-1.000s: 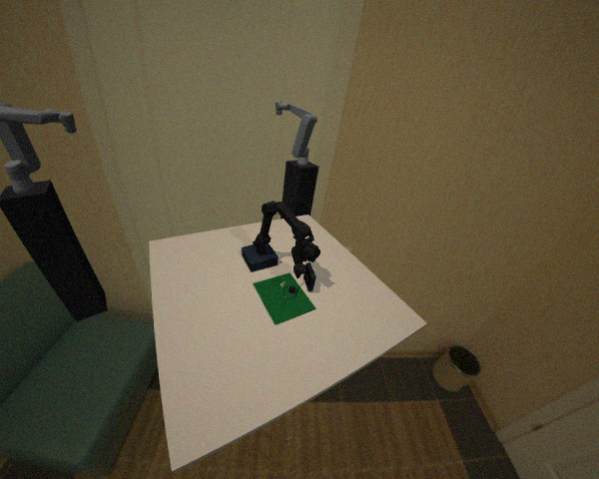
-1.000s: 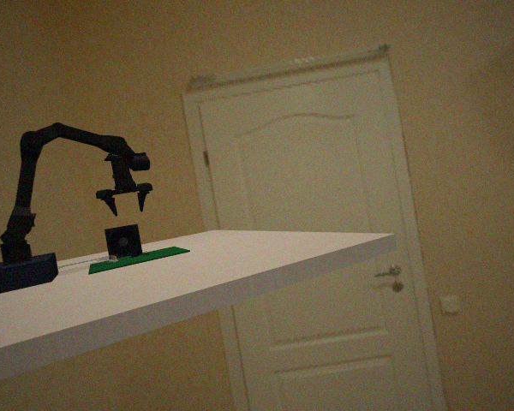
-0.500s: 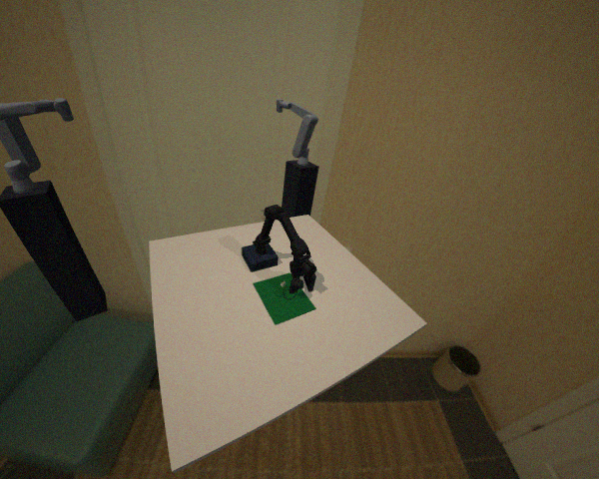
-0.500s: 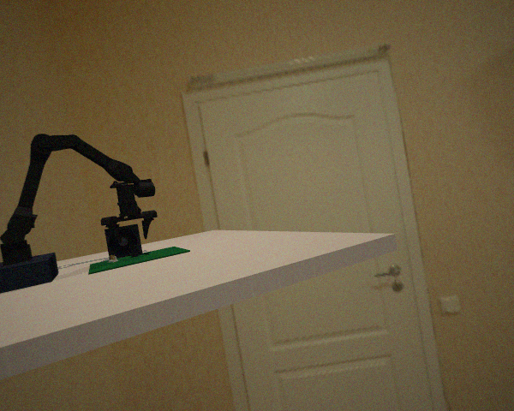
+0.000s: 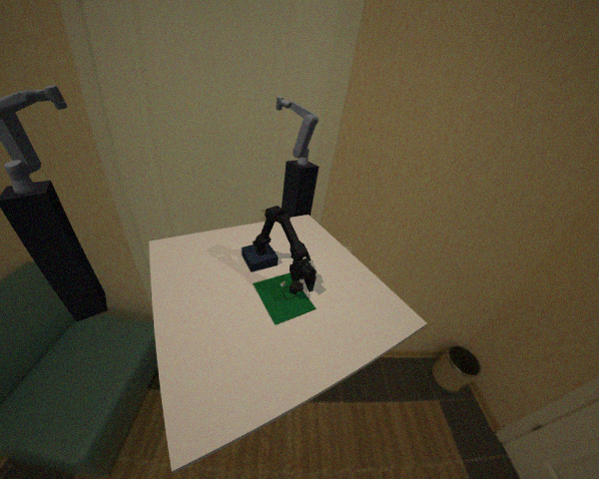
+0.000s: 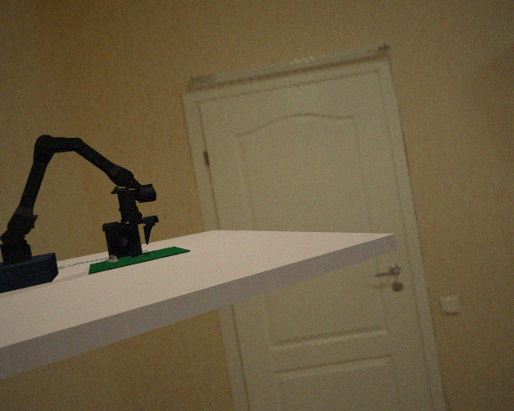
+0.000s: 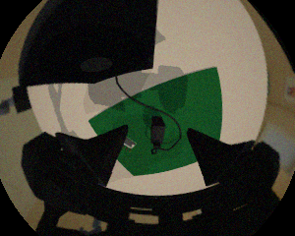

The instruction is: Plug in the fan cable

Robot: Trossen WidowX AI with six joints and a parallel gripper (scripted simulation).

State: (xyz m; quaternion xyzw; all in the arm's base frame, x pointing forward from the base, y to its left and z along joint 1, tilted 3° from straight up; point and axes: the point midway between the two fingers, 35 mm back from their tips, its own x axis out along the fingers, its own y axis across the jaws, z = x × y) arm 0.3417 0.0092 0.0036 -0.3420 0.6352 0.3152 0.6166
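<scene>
The dark fan plug lies 2 cm below my gripper tip and 1 cm to the right of it. The rest, counted from my gripper tip: green board: 6 cm to the right, 5 cm below, 1 cm behind; pale fan header: 8 cm behind, 4 cm below, 1 cm to the right; black fan: 11 cm to the left, 2 cm above, 1 cm behind.
</scene>
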